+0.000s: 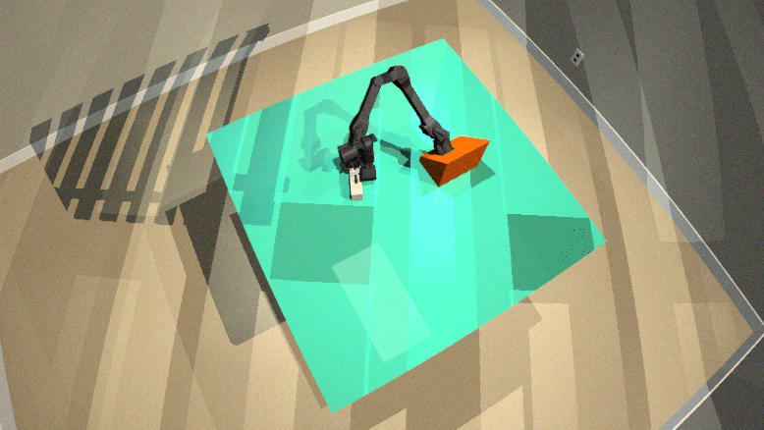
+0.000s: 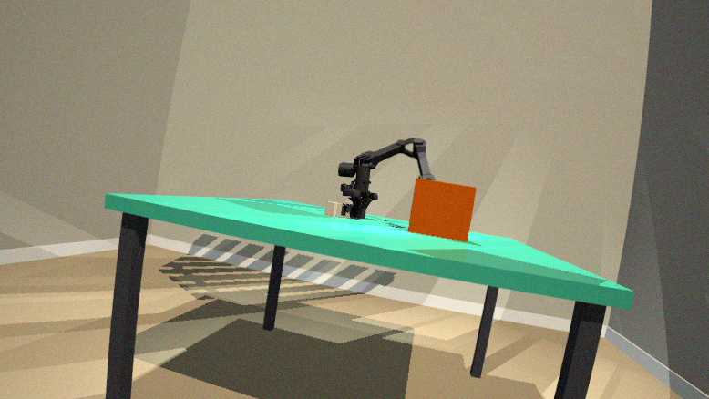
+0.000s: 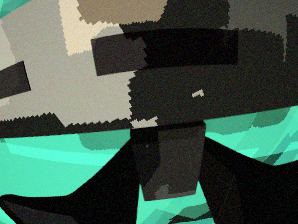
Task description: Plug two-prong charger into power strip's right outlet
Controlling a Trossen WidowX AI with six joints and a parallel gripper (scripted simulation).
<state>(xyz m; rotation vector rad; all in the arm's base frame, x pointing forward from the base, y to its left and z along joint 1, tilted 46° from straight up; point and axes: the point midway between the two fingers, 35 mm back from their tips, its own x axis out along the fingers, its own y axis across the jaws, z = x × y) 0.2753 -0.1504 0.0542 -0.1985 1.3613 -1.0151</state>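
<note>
Right now the dark two-prong charger is 2 cm ahead of my gripper tip, 1 cm to the right of it and 1 cm above it.
</note>
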